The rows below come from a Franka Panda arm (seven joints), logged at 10 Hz.
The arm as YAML. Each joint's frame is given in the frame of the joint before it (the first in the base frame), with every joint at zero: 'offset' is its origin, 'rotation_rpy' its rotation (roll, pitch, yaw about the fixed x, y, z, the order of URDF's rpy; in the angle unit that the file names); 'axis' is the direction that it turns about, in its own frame. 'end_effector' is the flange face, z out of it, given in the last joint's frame.
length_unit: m
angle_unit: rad
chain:
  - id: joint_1
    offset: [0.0, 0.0, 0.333]
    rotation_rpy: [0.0, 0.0, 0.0]
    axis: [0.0, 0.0, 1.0]
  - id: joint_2
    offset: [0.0, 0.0, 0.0]
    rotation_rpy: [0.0, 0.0, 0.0]
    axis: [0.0, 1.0, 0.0]
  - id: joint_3
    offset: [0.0, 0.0, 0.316]
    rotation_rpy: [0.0, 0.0, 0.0]
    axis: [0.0, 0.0, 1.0]
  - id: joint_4
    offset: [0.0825, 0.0, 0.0]
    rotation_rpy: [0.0, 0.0, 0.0]
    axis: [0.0, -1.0, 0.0]
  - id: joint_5
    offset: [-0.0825, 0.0, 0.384]
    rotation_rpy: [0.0, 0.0, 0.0]
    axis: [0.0, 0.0, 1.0]
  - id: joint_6
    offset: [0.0, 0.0, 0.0]
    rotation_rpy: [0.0, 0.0, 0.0]
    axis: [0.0, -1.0, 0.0]
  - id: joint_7
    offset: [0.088, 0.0, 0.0]
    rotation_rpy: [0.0, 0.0, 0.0]
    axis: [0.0, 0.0, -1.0]
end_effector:
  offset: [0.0, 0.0, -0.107]
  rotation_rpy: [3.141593, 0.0, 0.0]
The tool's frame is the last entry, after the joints.
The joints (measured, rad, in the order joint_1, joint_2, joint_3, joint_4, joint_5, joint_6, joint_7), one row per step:
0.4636, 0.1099, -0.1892, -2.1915, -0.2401, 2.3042, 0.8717
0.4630, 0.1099, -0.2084, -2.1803, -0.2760, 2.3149, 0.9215
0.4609, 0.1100, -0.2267, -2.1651, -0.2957, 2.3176, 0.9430
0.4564, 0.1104, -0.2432, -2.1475, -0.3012, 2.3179, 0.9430
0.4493, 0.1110, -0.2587, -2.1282, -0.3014, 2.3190, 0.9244
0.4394, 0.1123, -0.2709, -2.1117, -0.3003, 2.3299, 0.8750
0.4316, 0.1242, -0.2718, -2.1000, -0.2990, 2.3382, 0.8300
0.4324, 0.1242, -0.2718, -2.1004, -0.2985, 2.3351, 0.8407
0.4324, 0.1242, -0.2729, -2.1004, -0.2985, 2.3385, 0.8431
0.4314, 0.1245, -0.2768, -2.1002, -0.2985, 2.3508, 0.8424
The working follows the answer.
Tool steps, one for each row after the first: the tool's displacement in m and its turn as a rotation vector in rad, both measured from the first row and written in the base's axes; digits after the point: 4 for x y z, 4 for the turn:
0.0072, -0.0094, 0.0061, -0.0163, -0.0374, -0.0421
0.0144, -0.0192, 0.0133, -0.0255, -0.0632, -0.0695
0.0218, -0.0294, 0.0212, -0.0273, -0.0818, -0.0865
0.0295, -0.0404, 0.0298, -0.0271, -0.0977, -0.0903
0.0369, -0.0510, 0.0378, -0.0270, -0.1126, -0.0623
0.0418, -0.0545, 0.0373, -0.0321, -0.1116, -0.0256
0.0414, -0.0542, 0.0369, -0.0316, -0.1105, -0.0362
0.0418, -0.0547, 0.0372, -0.0302, -0.1141, -0.0388
0.0433, -0.0567, 0.0384, -0.0267, -0.1252, -0.0401

Tool pose at each row, in the base's axes (x y z in m, rotation vector in rad; rounded; the steps above come from the unrounded poses):
0.5271, 0.1440, 0.3381, 2.9014, -0.6416, 0.1649
0.5343, 0.1346, 0.3442, 2.8730, -0.7036, 0.2186
0.5415, 0.1248, 0.3514, 2.8548, -0.7440, 0.2549
0.5489, 0.1147, 0.3593, 2.8469, -0.7706, 0.2801
0.5566, 0.1037, 0.3679, 2.8461, -0.7786, 0.3029
0.5640, 0.0931, 0.3759, 2.8582, -0.7410, 0.3283
0.5689, 0.0895, 0.3754, 2.8679, -0.6870, 0.3328
0.5685, 0.0898, 0.3749, 2.8642, -0.7022, 0.3297
0.5689, 0.0894, 0.3753, 2.8646, -0.7069, 0.3343
0.5704, 0.0873, 0.3764, 2.8676, -0.7114, 0.3495

